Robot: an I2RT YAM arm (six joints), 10 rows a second.
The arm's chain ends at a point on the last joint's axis. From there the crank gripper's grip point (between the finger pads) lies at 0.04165 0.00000 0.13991 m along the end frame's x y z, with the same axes.
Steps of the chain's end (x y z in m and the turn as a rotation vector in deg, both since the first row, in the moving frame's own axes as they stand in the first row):
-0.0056 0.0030 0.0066 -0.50 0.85 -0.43
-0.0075 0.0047 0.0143 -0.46 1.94 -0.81
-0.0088 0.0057 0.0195 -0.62 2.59 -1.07
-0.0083 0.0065 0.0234 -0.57 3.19 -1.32
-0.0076 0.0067 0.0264 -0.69 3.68 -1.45
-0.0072 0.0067 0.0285 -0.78 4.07 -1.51
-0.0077 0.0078 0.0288 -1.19 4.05 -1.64
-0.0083 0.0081 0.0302 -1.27 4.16 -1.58
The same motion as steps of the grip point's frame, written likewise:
-0.0035 0.0039 0.0060 -0.50 0.85 -0.43
-0.0028 0.0052 0.0128 -0.46 1.94 -0.81
-0.0025 0.0064 0.0175 -0.62 2.59 -1.07
-0.0006 0.0068 0.0209 -0.57 3.19 -1.32
0.0013 0.0072 0.0234 -0.69 3.68 -1.45
0.0026 0.0074 0.0252 -0.78 4.07 -1.51
0.0021 0.0093 0.0255 -1.19 4.05 -1.64
0.0018 0.0099 0.0268 -1.27 4.16 -1.58

